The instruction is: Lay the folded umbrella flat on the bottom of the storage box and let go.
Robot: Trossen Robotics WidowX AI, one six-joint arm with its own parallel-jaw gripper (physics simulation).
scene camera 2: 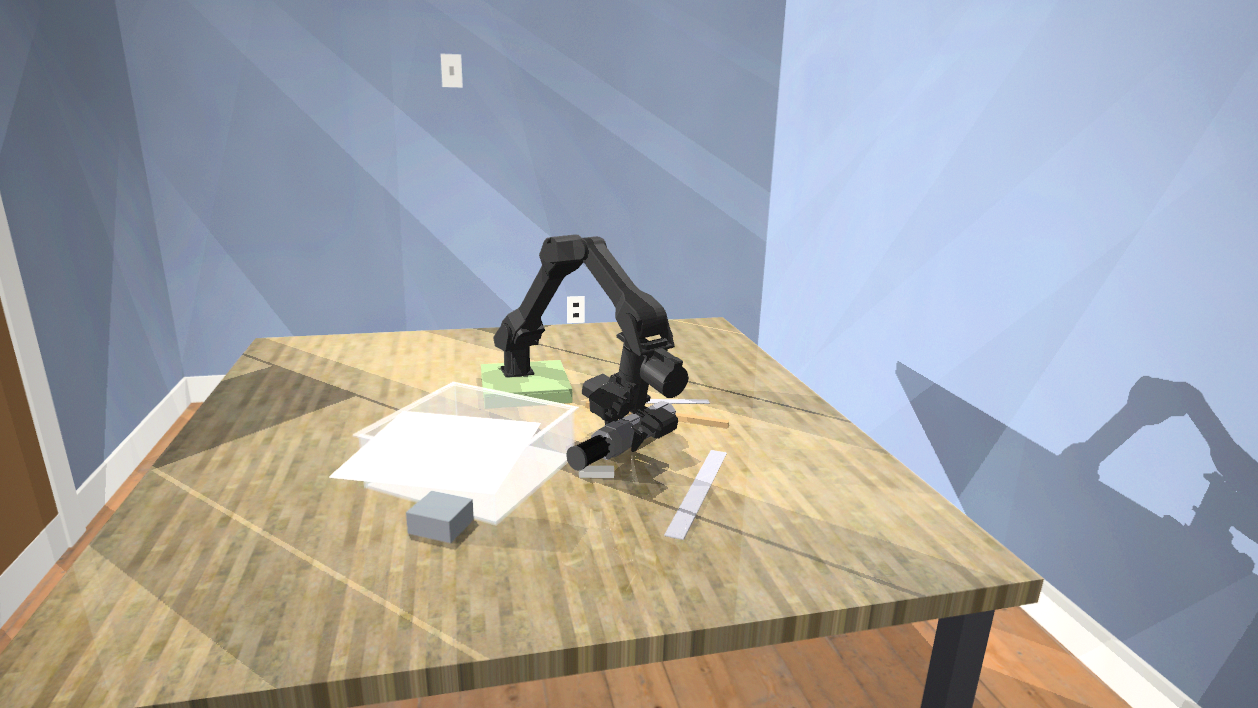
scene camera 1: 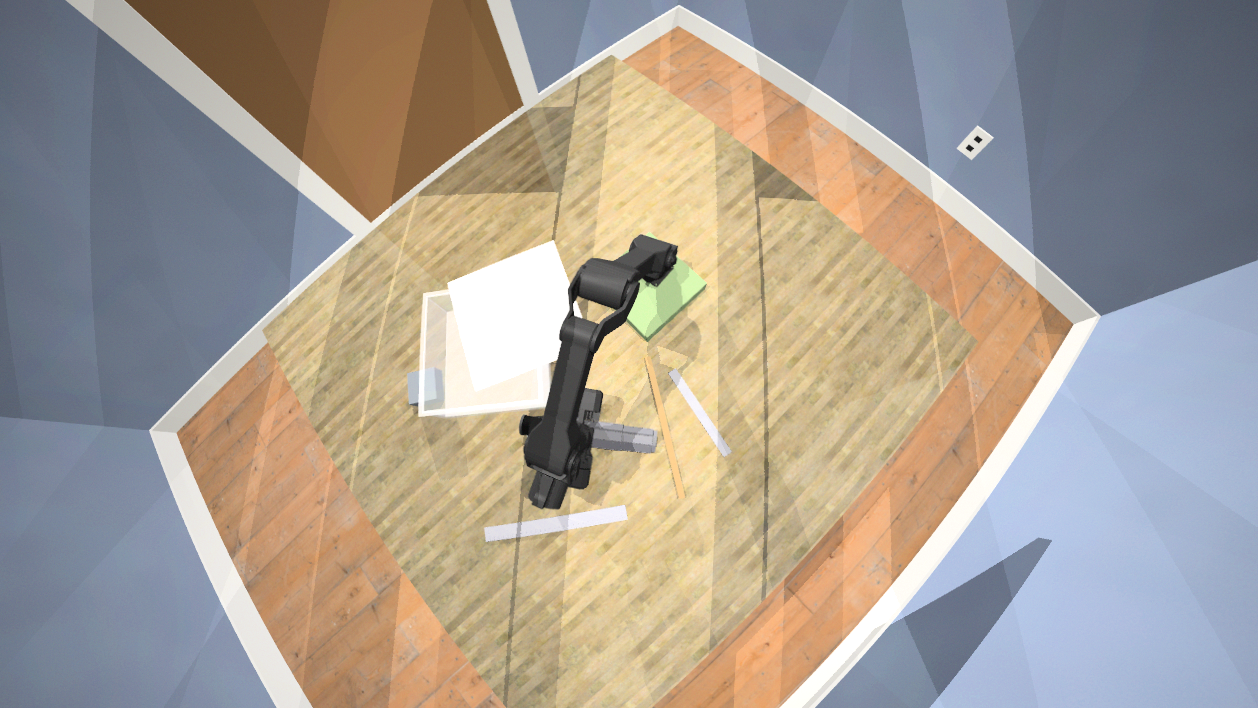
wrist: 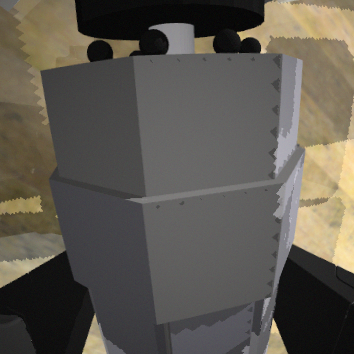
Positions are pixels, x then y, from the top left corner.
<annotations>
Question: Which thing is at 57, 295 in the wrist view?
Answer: The gripper.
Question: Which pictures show the gripper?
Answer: Scene camera 2, scene camera 1 and the wrist view: all of them.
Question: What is the gripper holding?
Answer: A folded umbrella.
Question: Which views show the folded umbrella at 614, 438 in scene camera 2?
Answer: Scene camera 2, scene camera 1 and the wrist view: all of them.
</annotations>
